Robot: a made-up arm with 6 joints.
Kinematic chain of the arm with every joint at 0, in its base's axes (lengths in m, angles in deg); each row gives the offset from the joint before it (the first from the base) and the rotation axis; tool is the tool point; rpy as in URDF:
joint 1: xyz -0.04 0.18 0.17 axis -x
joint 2: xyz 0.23 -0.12 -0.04 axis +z
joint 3: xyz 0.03 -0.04 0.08 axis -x
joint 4: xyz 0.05 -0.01 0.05 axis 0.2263 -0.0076 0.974
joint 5: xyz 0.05 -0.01 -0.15 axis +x
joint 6: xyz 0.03 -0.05 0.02 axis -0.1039 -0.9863 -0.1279
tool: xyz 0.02 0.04 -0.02 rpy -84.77 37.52 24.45
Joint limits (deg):
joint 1: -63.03..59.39
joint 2: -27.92..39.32
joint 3: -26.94..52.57
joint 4: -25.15..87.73
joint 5: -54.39..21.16
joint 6: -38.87..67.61
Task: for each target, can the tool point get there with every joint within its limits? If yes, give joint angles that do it. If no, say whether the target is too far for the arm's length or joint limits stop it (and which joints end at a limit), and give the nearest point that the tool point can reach.
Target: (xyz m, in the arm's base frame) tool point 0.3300 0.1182 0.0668
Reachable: yes | joints -29.11 -8.19 8.97 58.12 -16.54 -2.77
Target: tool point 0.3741 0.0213 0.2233
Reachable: yes | joints 38.65 11.29 21.26 15.49 -3.98 -16.15
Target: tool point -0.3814 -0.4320 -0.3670
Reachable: no: too far | nearest point 0.2391 -0.0721 -0.0512 | short by 0.784 m
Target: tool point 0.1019 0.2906 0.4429
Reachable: no: joint limits stop it (at a limit: joint 2, joint 3, joint 4, joint 5, joint 6) | nearest point 0.1786 0.2044 0.2301 | short by 0.242 m
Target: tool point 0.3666 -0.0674 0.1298
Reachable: yes | joints -6.04 -2.97 42.83 2.73 -22.90 5.45
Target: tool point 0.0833 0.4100 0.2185
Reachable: no: joint limits stop it (at a limit: joint 1, joint 2, joint 3, joint 4, joint 5, joint 6) | nearest point 0.1786 0.2294 0.2120 | short by 0.204 m
